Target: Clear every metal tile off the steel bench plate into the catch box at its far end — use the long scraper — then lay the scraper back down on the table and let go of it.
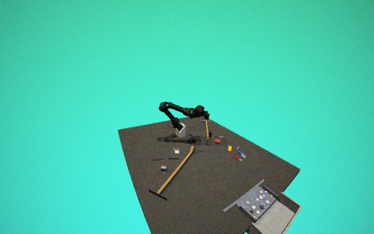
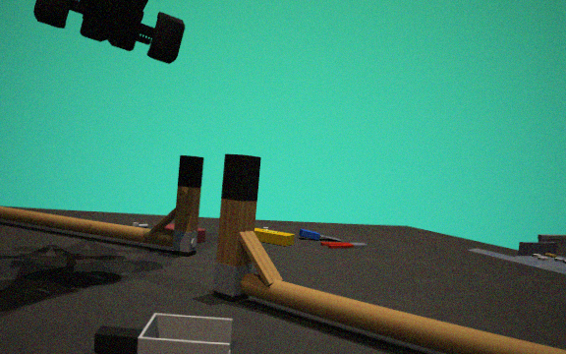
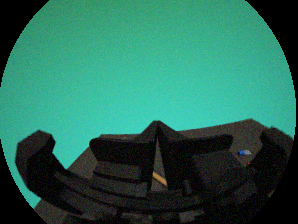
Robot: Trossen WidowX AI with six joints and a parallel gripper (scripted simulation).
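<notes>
Right now my gripper tip is 36 cm short of the long scraper, 47 cm to the left of it and 25 cm above it. Also, from my gripper tip: red block 14 cm ahead, 8 cm to the left, 31 cm below; yellow block 32 cm ahead, 11 cm to the left, 30 cm below; blue tool 43 cm ahead, 16 cm to the left, 31 cm below.
</notes>
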